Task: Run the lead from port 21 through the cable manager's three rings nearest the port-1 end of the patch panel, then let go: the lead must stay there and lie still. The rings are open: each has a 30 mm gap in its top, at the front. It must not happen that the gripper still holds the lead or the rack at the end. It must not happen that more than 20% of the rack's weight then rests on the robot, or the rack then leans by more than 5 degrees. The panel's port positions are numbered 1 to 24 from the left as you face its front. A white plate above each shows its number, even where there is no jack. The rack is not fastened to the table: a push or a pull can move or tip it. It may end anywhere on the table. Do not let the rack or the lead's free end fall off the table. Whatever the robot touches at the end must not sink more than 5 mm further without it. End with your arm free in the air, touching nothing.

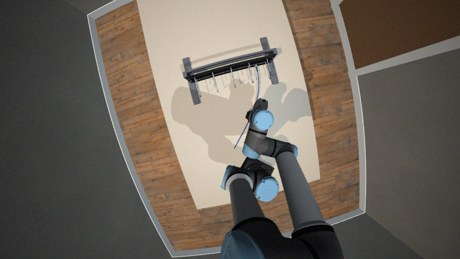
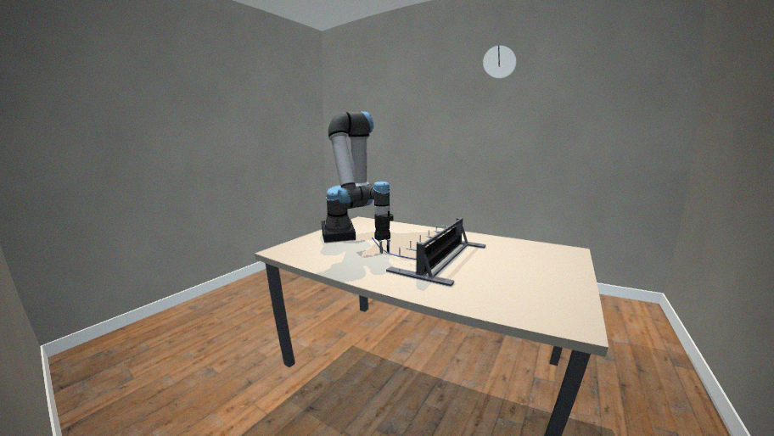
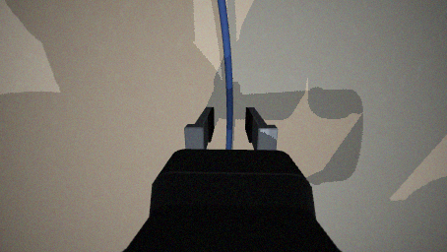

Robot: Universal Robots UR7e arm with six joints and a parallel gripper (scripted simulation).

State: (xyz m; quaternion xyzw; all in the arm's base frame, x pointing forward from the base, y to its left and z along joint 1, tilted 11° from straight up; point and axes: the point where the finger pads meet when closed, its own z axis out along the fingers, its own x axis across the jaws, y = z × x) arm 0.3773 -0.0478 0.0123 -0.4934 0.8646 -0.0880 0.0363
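Now: the patch panel 28 cm ahead of my hand, 8 cm to the left of it and 5 cm above it.
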